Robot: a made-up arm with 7 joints.
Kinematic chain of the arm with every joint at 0, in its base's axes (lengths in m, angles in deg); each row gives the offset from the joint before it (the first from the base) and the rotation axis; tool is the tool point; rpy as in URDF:
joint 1: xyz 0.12 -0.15 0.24 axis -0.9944 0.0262 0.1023
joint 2: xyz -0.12 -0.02 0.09 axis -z
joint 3: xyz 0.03 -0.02 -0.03 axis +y
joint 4: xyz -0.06 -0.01 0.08 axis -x
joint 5: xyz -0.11 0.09 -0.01 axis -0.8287 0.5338 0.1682
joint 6: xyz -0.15 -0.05 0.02 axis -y
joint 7: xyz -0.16 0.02 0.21 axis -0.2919 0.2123 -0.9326
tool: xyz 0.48 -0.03 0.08 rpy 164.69 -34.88 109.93
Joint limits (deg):
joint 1: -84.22..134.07
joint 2: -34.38..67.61
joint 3: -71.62..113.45
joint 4: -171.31..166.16
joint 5: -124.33..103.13
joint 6: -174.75..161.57
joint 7: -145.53..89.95
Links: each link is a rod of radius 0.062 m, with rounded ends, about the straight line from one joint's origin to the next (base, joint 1, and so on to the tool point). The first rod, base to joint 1, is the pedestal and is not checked.
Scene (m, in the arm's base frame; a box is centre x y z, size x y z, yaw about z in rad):
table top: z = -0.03
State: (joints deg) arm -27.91 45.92 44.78 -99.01 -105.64 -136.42 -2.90
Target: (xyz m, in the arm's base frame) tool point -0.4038 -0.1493 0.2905
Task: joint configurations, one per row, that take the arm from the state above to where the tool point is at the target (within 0.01 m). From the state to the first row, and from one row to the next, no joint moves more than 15 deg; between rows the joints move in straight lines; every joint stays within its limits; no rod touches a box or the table.
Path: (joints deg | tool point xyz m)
1: -27.56 50.26 49.65 -105.15 -109.38 -132.25 -15.51 | 0.0324 -0.7725 0.3189
2: -27.22 54.60 54.52 -111.29 -113.12 -128.07 -28.12 | -0.1617 -0.7127 0.2219
3: -26.87 58.93 59.39 -117.42 -116.85 -123.90 -40.73 | -0.3243 -0.5635 0.1809
4: -26.53 63.27 64.26 -123.56 -120.59 -119.72 -53.34 | -0.4140 -0.3588 0.2063
5: -26.18 67.61 69.14 -129.70 -124.33 -115.55 -65.94 | -0.4038 -0.1493 0.2905

